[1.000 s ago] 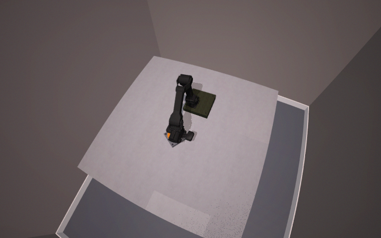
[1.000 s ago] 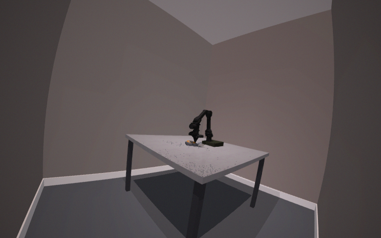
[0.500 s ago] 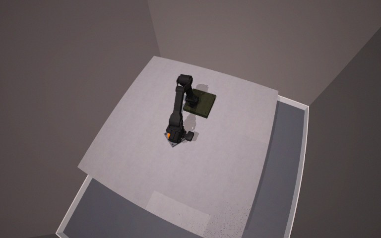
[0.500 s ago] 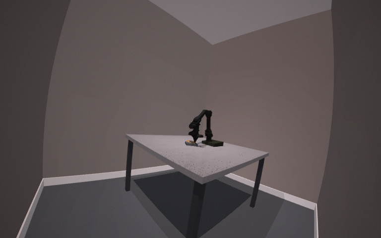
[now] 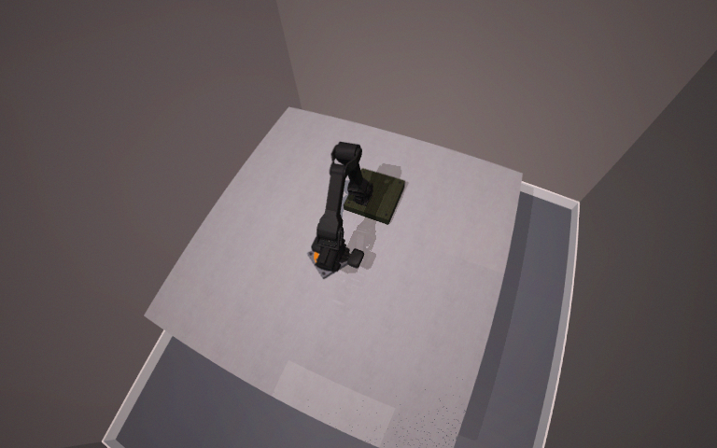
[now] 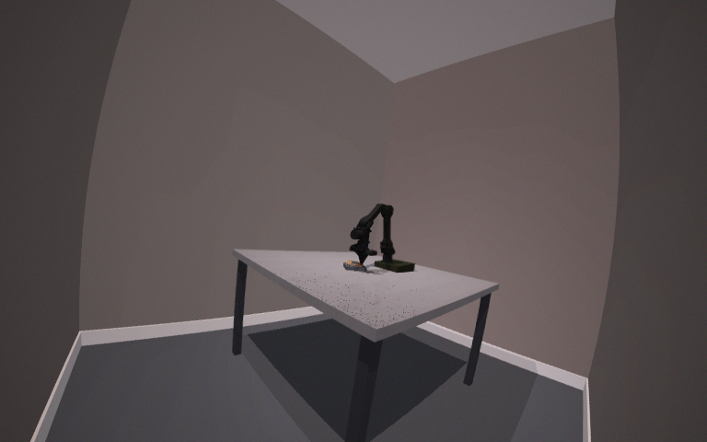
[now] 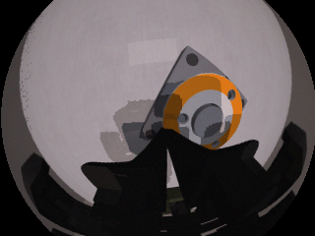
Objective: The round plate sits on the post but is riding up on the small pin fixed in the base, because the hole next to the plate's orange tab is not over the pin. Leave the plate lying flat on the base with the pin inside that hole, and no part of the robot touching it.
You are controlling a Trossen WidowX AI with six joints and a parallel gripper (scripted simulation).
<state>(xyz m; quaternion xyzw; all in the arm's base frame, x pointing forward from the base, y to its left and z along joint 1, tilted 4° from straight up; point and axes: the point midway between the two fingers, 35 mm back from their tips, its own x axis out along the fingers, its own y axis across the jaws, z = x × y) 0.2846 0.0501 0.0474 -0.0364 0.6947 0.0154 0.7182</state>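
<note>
Now: gripper tip 10 mm short of the round plate and 30 mm to the left of it.
</note>
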